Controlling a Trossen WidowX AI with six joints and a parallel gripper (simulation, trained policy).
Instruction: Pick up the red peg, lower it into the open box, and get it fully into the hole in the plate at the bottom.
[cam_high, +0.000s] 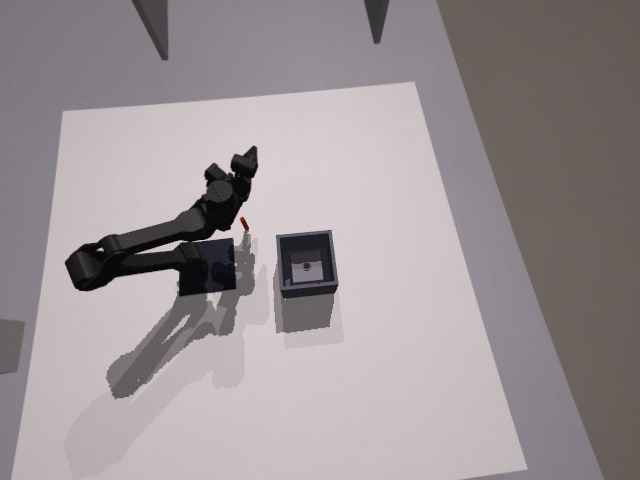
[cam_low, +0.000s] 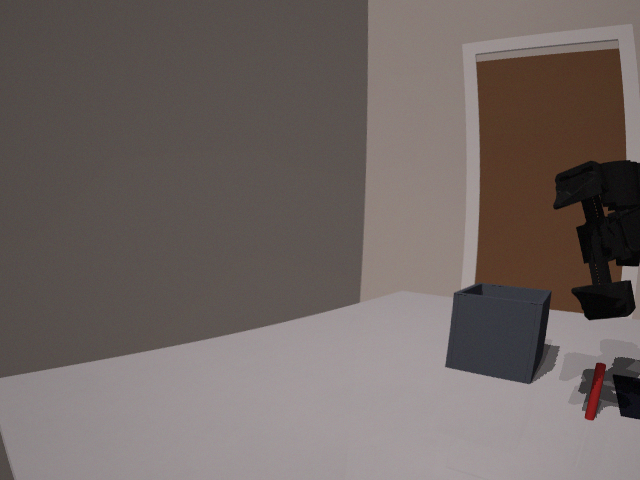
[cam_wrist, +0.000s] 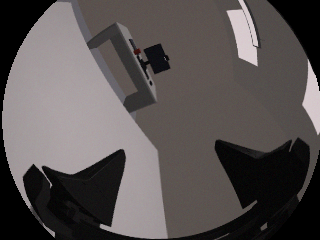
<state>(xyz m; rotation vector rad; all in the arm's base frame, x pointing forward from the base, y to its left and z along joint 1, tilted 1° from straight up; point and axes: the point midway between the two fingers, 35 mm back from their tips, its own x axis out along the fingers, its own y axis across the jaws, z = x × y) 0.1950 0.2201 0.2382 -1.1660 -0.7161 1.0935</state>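
Right now the red peg is 60 mm behind my gripper tip, 120 mm to the right of it and 200 mm below it. The rest, counted from my gripper tip: plate: 140 mm ahead, 270 mm to the right, 190 mm below.
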